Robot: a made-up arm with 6 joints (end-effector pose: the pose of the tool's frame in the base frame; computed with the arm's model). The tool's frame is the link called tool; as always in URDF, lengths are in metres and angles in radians. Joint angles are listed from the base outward.
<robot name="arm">
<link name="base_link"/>
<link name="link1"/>
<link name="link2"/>
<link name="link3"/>
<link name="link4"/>
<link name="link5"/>
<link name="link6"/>
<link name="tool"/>
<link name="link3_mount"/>
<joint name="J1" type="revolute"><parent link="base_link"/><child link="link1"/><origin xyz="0 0 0.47"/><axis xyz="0 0 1"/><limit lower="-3.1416" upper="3.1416" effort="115" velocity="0.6"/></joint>
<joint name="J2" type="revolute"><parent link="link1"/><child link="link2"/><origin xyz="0.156 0 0" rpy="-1.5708 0 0"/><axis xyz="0 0 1"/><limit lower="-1.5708" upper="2.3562" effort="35" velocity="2.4"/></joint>
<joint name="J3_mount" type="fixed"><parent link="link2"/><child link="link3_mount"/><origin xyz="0 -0.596 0"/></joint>
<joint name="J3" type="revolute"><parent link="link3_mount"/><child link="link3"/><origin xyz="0 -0.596 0" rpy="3.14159 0 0"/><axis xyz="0 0 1"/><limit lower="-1.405" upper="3.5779" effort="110" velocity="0.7"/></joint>
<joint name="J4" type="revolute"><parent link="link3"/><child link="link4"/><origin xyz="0 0.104 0" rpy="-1.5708 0 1.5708"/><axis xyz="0 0 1"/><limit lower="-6.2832" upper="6.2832" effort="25" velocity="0.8"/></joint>
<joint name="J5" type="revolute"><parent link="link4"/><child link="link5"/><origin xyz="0 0 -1.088" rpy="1.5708 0 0"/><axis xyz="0 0 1"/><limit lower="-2.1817" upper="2.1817" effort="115" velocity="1.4"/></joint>
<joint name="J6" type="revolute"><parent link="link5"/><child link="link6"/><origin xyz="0 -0.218 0" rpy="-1.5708 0 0"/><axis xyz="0 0 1"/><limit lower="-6.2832" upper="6.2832" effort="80" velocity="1.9"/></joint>
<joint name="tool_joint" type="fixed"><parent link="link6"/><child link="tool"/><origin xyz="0 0 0" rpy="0 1.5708 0"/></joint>
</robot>
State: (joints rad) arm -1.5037 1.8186 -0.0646 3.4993 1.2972 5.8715
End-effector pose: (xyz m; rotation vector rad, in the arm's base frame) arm -0.0149 -0.8739 -0.8853 0.2168 0.2880 1.9672
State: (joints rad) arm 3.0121 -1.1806 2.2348 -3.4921 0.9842 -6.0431
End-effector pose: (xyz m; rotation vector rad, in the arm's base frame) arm 2.1022 -0.3366 0.6606 0.0167 -0.6754 -0.4168
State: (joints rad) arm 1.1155 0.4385 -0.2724 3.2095 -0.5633 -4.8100
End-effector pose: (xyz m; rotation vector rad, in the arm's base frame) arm 0.7712 1.5931 0.8858 1.3333 1.0073 0.7635
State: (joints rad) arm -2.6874 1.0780 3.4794 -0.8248 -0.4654 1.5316
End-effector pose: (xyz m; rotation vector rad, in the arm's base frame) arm -0.1784 -0.1671 1.8713 2.5173 -0.3696 1.3167
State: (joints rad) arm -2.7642 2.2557 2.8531 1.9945 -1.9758 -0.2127
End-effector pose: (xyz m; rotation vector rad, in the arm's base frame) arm -1.7433 -0.4946 0.4337 -0.4767 -0.5147 1.2957
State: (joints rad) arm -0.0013 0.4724 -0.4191 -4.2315 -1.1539 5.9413
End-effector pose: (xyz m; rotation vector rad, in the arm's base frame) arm 1.5898 -0.1788 0.7396 -1.9871 1.0511 -0.4677
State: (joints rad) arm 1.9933 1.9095 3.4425 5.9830 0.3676 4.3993
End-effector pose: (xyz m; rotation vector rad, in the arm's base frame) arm -0.4506 1.0587 1.3712 -1.5615 -0.5696 -1.4259
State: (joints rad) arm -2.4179 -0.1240 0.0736 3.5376 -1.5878 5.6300
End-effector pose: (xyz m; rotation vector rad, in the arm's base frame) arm -0.7026 -0.7330 2.1649 1.2974 -1.0607 0.6726
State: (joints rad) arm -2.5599 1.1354 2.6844 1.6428 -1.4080 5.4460
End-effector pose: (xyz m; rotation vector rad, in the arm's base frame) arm -1.0719 -0.4481 2.0984 0.6585 0.7550 2.0089
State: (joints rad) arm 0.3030 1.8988 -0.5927 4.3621 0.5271 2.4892
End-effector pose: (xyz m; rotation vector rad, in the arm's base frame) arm 0.3252 -0.0062 -0.7394 -1.2335 2.5545 0.6133
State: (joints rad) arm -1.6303 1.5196 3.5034 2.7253 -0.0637 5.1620
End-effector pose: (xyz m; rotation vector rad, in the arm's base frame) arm -0.0482 -0.7140 1.6799 1.9060 0.3787 1.9439
